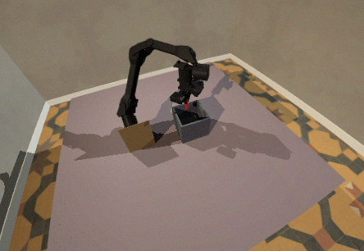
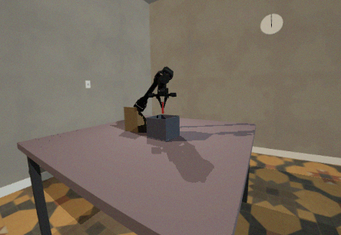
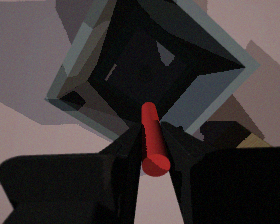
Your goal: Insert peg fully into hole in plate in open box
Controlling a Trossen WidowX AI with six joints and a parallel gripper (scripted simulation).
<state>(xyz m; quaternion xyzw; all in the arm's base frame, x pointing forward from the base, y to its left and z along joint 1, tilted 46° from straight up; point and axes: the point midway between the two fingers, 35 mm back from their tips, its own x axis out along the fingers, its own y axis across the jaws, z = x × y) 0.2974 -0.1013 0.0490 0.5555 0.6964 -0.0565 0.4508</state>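
The dark plate is 180 mm below my hand, 20 mm to the right of it and 10 mm ahead of it. From my hand the other things lie so: red peg 30 mm below.
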